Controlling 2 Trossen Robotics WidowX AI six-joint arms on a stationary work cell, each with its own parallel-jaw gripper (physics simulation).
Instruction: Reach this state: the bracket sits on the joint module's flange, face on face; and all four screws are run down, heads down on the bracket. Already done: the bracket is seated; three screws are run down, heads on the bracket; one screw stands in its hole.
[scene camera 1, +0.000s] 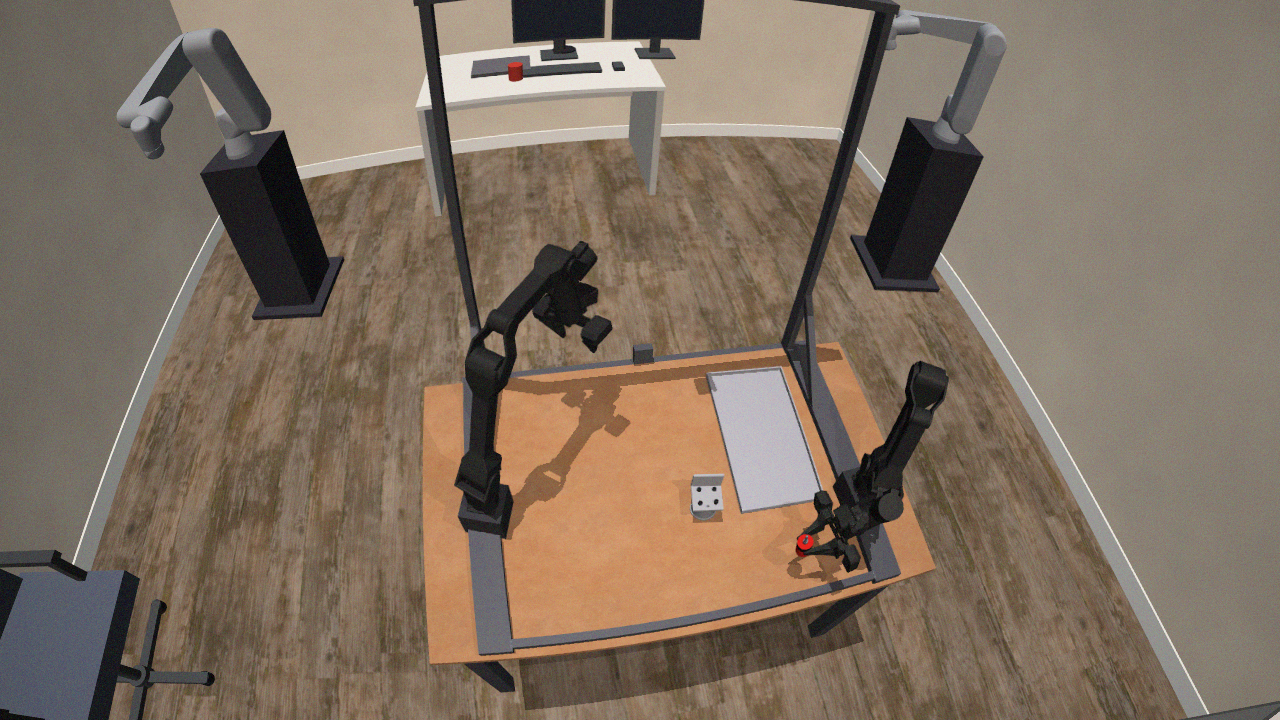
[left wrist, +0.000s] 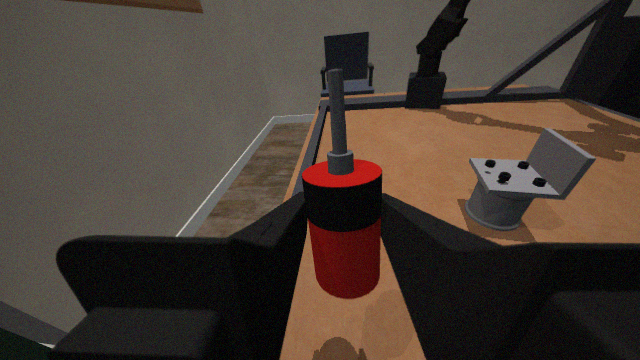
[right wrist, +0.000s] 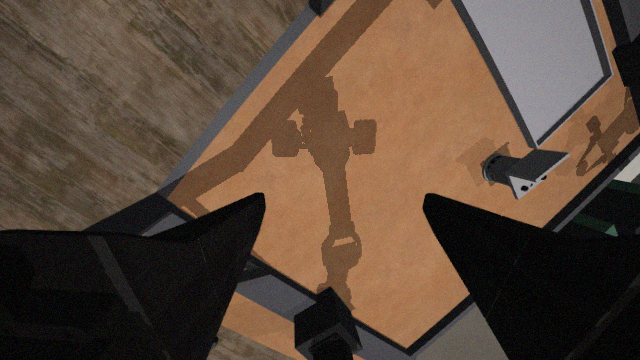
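Where they show: left gripper, fingertip midpoint: (scene camera 1: 800, 546) (left wrist: 341, 200); right gripper, fingertip midpoint: (scene camera 1: 579, 344) (right wrist: 344, 200); left arm's base at its link origin: (scene camera 1: 866, 483); right arm's base at its link origin: (scene camera 1: 483, 500) (left wrist: 427, 74) (right wrist: 330, 348).
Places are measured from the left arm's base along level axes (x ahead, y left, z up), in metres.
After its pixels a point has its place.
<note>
The grey L-shaped bracket (scene camera 1: 707, 497) @(x 0.394, y -0.071, z -0.011 m) (left wrist: 562, 161) @(x 0.376, y -0.099, z 0.016 m) (right wrist: 542, 165) @(x 0.390, y -0.108, z 0.020 m) sits on the round grey joint module (scene camera 1: 704, 514) @(x 0.402, y -0.046, z -0.050 m) (left wrist: 500, 210) @(x 0.369, y -0.059, z -0.047 m) (right wrist: 499, 169) @(x 0.409, y -0.098, z -0.044 m), its flat leg on top. In the left wrist view, three black screw heads lie low on the bracket; the near screw (left wrist: 504, 176) @(x 0.377, y -0.050, z -0.001 m) stands a little higher. My left gripper (scene camera 1: 806, 542) @(x 0.259, y 0.131, z 0.075 m) (left wrist: 341, 200) @(x 0.259, y 0.131, z 0.075 m) is shut on the red and black driver (left wrist: 347, 255) @(x 0.230, y 0.129, z 0.071 m), whose grey bit points away from the wrist. It is held off the table, to the right of the module in the scene view. My right gripper (scene camera 1: 574, 326) @(x 0.623, y -0.415, z 0.173 m) (right wrist: 344, 200) @(x 0.623, y -0.415, z 0.173 m) is open and empty, high over the table's back left part.
A pale grey, dark-rimmed panel (scene camera 1: 765, 438) @(x 0.180, y -0.228, z -0.074 m) (right wrist: 550, 65) @(x 0.188, y -0.150, z -0.074 m) lies behind and right of the module in the scene view. Dark frame posts (scene camera 1: 844, 179) @(x 0.006, y -0.494, z 0.532 m) rise at the table's back corners. A low rail (scene camera 1: 698, 617) @(x 0.481, y 0.195, z -0.058 m) runs along the front edge. A small dark box (scene camera 1: 642, 353) @(x 0.437, y -0.530, z -0.033 m) stands on the back rail.
</note>
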